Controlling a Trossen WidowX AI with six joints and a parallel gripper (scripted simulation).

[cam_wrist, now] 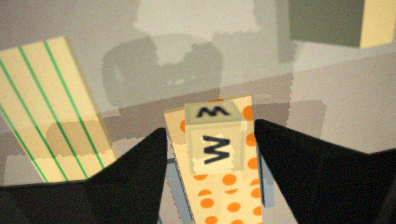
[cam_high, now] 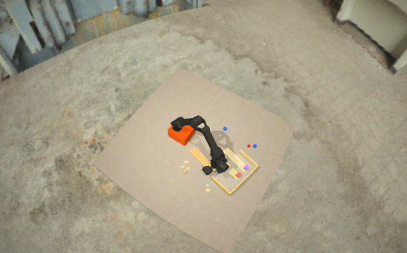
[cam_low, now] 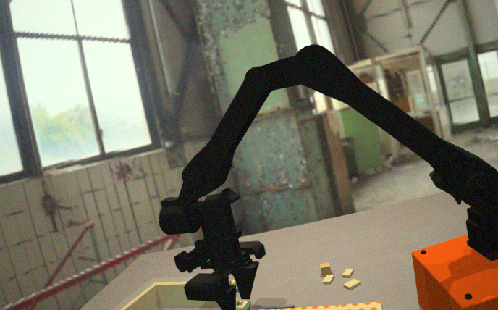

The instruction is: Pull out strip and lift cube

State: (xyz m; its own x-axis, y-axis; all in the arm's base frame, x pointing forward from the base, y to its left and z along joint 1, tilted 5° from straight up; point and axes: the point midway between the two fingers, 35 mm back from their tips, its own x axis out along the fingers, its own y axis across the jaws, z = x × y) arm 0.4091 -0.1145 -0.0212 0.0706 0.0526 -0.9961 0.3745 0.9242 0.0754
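Now: the dotted strip 11 cm behind my gripper tip, 3 cm to the left of it and 2 cm below it.
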